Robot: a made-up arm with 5 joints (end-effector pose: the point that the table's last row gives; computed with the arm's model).
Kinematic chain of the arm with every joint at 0, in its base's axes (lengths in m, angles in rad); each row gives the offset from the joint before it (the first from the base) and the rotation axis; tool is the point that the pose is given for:
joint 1: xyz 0 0 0.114 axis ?
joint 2: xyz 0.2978 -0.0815 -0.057 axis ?
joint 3: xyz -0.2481 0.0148 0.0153 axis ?
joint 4: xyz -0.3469 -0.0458 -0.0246 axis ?
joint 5: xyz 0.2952 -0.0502 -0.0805 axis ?
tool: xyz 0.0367 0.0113 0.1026
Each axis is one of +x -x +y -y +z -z.
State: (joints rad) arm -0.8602 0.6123 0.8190 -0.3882 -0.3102
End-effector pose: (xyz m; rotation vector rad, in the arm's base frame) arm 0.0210 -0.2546 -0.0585 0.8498 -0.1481 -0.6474
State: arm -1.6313 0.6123 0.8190 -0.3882 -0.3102
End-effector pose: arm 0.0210 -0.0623 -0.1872 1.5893 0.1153 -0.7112
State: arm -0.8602 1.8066 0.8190 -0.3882 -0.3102
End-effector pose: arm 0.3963 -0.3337 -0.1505 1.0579 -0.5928 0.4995
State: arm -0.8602 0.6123 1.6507 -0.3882 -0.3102
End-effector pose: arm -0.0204 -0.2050 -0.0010 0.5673 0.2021 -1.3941
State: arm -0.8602 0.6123 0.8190 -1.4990 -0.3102
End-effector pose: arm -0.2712 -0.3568 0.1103 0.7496 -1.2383 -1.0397
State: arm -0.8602 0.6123 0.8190 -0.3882 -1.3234
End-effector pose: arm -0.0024 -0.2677 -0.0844 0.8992 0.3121 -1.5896
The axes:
joint 1: -x
joint 2: +z
joint 3: -z
joint 4: +y
joint 5: +z

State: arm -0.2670 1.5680 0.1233 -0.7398 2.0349
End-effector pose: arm 0.3295 -0.5171 0.1085 0.3611 1.3428 -2.4967
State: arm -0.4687 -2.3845 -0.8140 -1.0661 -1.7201
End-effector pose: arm 0.3543 0.1728 0.4344 -0.0663 0.8823 2.8656
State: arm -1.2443 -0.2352 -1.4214 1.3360 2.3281
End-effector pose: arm 0.0322 0.2082 -0.2557 -0.4938 0.0688 -2.4542
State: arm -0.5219 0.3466 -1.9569 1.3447 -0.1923
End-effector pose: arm 0.2954 -0.0473 -0.3588 -1.1274 0.0366 1.6957
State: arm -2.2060 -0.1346 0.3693 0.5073 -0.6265
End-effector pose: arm -0.0390 0.2304 0.1521 1.8434 1.4684 -0.0261
